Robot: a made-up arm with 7 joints. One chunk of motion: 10 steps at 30 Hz.
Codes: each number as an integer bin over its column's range. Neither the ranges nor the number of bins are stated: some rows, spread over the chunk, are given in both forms.
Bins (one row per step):
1: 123 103 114 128 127 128
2: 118 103 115 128 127 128
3: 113 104 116 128 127 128
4: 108 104 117 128 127 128
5: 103 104 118 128 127 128
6: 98 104 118 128 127 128
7: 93 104 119 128 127 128
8: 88 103 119 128 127 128
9: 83 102 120 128 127 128
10: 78 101 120 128 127 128
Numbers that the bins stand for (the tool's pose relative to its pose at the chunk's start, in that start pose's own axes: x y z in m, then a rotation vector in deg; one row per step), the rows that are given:
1: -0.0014 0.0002 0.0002 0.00 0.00 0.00
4: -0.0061 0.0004 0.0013 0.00 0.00 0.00
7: -0.0108 0.0004 0.0020 0.00 0.00 0.00
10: -0.0155 -0.0002 0.0024 0.00 0.00 0.00
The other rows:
2: -0.0030 0.0002 0.0006 0.00 0.00 0.00
3: -0.0045 0.0004 0.0009 0.00 0.00 0.00
5: -0.0077 0.0004 0.0016 0.00 0.00 0.00
6: -0.0093 0.0004 0.0016 0.00 0.00 0.00
8: -0.0124 0.0002 0.0020 0.00 0.00 0.00
9: -0.0140 0.0000 0.0024 0.00 0.00 0.00

